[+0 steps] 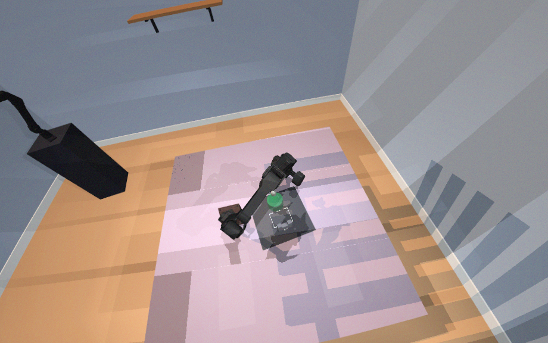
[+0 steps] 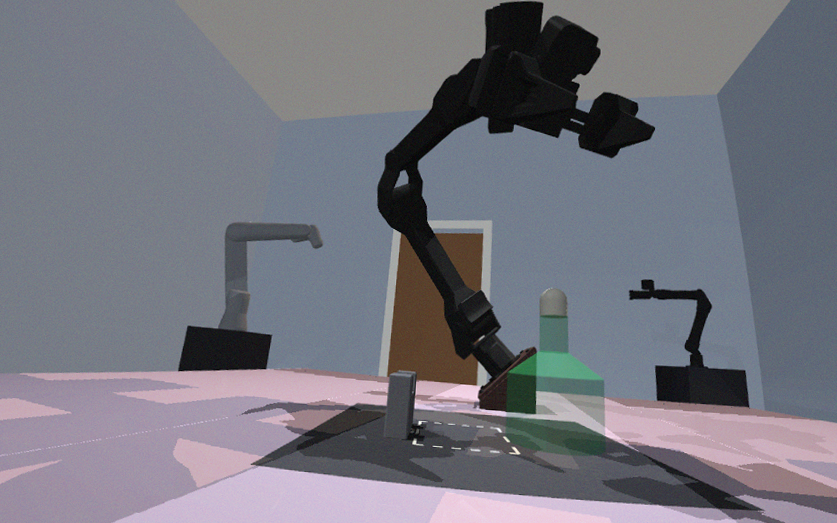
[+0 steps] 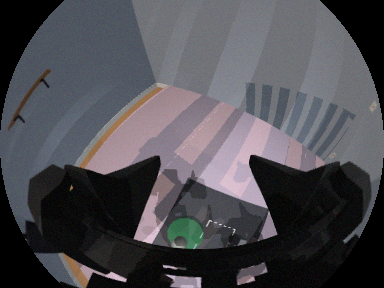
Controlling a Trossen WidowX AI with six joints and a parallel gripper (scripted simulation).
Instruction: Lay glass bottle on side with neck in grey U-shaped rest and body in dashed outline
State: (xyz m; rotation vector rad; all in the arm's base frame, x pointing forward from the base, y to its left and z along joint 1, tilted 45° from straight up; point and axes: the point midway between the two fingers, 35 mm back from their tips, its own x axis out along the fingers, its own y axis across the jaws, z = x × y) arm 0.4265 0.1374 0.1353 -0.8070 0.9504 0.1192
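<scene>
Now: gripper tip 19 cm above the green glass bottle, 14 cm past it and 1 cm to the left of it. Also, from my gripper tip: dark mat: 28 cm below, 14 cm behind, 9 cm to the right.
</scene>
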